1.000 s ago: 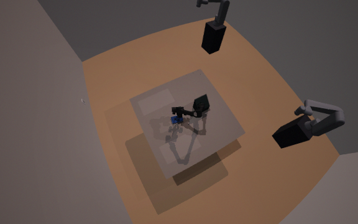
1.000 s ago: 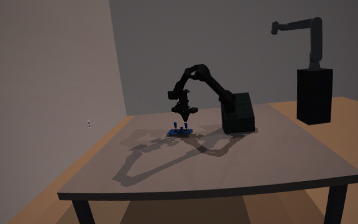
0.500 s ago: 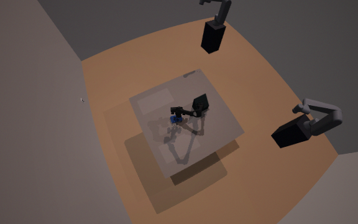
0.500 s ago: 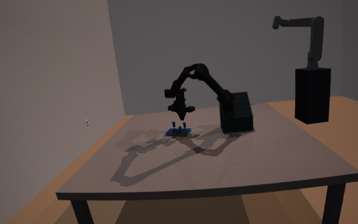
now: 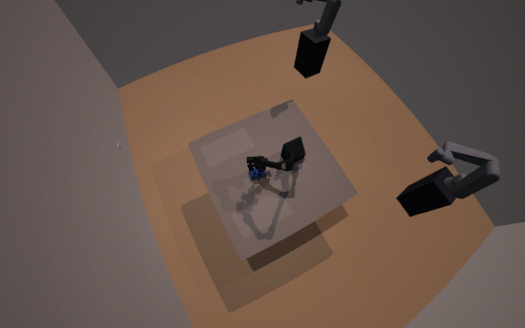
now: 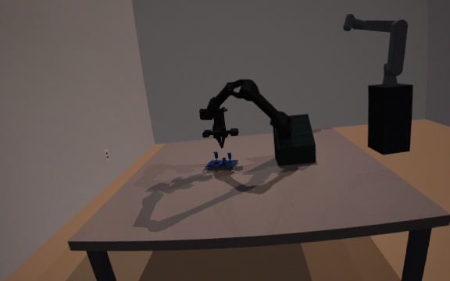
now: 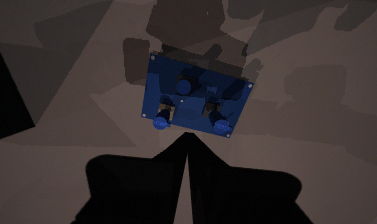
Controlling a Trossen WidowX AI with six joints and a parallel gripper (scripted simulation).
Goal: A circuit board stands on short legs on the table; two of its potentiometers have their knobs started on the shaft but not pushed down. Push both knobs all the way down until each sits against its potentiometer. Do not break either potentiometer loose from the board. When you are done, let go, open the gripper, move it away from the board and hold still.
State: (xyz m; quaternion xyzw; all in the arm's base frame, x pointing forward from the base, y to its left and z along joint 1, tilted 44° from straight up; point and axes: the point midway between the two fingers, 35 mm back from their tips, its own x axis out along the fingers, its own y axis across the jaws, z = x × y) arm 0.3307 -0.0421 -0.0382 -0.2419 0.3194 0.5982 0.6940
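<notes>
My gripper tip is now 40 mm short of the knob and 30 mm above it.
</notes>
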